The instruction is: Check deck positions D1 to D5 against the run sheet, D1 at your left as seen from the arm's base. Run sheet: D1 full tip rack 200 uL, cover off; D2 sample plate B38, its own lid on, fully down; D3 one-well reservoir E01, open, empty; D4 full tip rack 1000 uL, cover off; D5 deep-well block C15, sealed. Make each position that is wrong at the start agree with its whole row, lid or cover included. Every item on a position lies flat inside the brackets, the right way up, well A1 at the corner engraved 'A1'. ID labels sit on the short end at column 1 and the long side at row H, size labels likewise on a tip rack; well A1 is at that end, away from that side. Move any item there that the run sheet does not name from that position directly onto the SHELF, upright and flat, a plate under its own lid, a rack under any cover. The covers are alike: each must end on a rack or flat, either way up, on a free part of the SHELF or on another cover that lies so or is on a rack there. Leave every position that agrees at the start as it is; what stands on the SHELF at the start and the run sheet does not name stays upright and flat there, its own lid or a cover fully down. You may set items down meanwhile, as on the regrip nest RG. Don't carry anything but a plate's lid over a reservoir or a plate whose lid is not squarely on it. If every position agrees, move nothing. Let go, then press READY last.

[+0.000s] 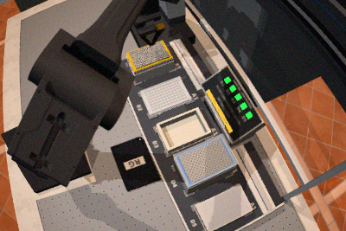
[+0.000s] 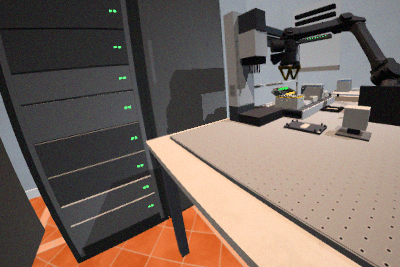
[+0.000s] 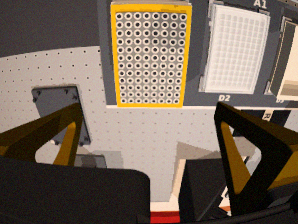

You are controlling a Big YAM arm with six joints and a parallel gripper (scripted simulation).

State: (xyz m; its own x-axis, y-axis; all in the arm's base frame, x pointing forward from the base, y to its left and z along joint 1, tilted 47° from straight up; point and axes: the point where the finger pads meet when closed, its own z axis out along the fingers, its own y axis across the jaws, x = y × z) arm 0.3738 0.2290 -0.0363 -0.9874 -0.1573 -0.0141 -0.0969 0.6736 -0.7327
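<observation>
Right now the one-well reservoir is 20 mm ahead of my hand, 250 mm to the right of it and 150 mm below it. Also, from my hand: pipetting tower: 140 mm ahead, 230 mm to the left, 70 mm above; grey plate holder: 170 mm behind, 170 mm to the left, 200 mm below; yellow-framed tip rack: 10 mm ahead, 120 mm below.
</observation>
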